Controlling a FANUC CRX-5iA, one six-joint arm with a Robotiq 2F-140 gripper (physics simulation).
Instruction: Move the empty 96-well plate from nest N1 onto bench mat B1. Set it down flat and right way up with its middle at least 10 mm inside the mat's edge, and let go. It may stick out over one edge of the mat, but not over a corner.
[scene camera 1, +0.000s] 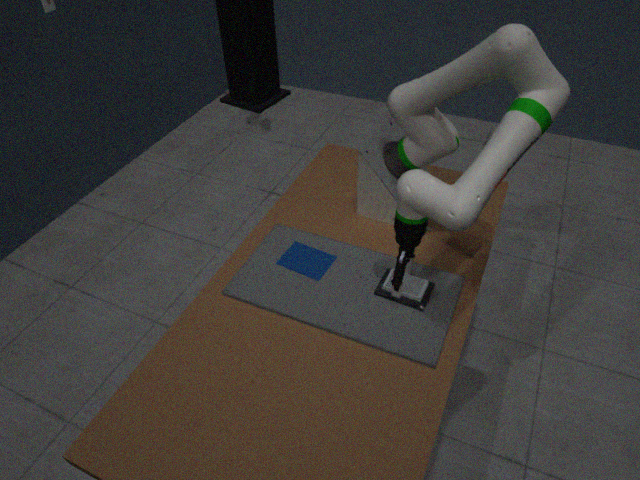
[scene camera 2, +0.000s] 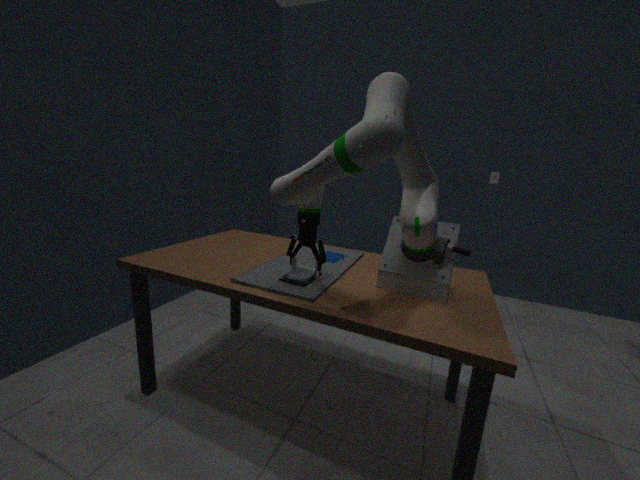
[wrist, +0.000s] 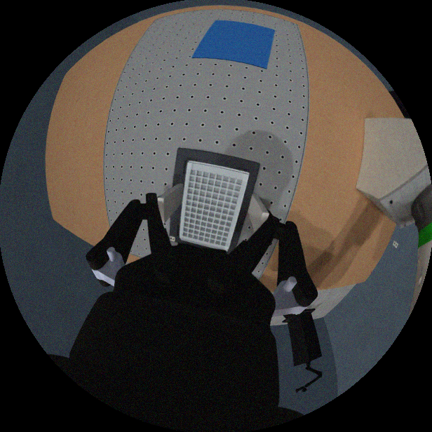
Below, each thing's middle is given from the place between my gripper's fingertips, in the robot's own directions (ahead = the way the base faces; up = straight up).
Scene:
Now: the white 96-well plate (wrist: 212, 195) 2 cm to the left of my hand and 1 cm above it. Also, from my hand: dark nest N1 (wrist: 211, 157): 2 cm to the left, 1 cm ahead; then blue bench mat B1 (scene camera 1: 303, 259): 32 cm to the right, 6 cm ahead, 1 cm below.

